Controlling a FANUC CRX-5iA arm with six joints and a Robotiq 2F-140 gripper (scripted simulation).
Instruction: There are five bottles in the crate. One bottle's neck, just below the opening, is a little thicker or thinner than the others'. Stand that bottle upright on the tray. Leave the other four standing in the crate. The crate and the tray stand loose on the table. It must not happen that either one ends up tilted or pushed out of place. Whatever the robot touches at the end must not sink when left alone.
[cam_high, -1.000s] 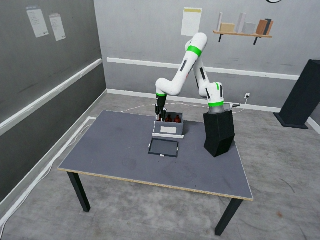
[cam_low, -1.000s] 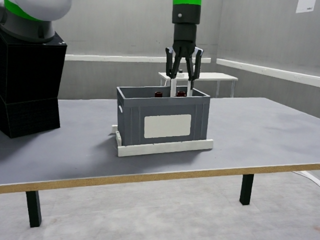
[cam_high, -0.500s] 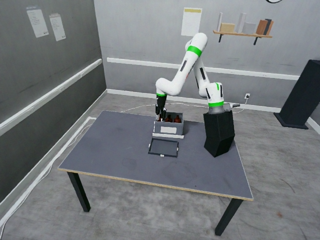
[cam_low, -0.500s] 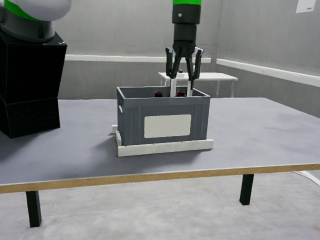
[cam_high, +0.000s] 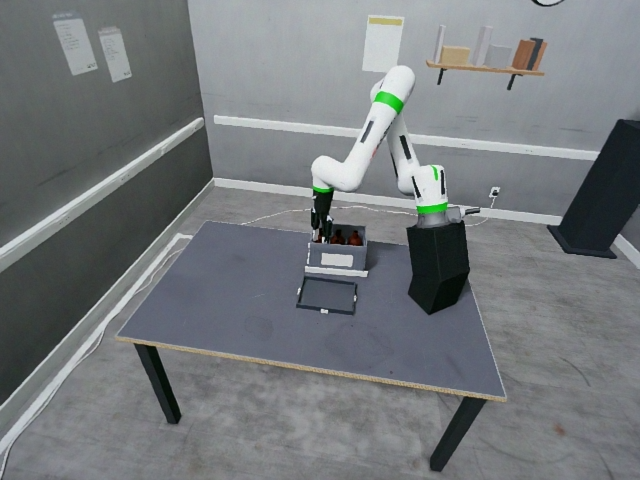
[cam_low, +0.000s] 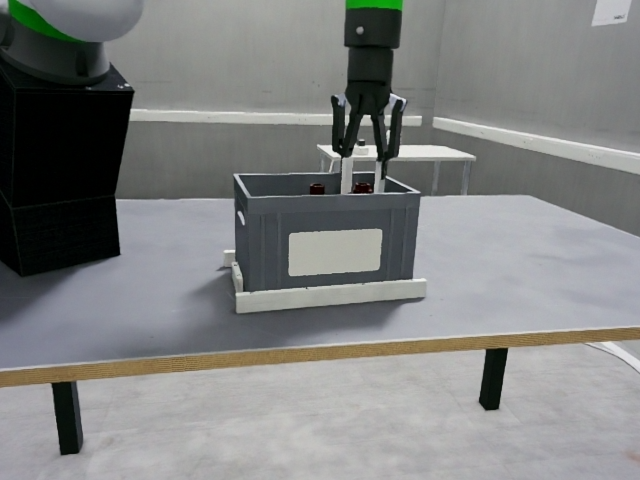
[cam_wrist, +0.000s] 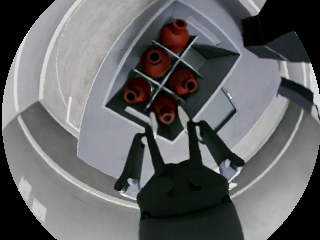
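The grey crate is 90 mm behind my hand, 50 mm to the right of it and 90 mm below it. Round my hand: dark tray: 70 mm behind, 210 mm to the left, 160 mm below.
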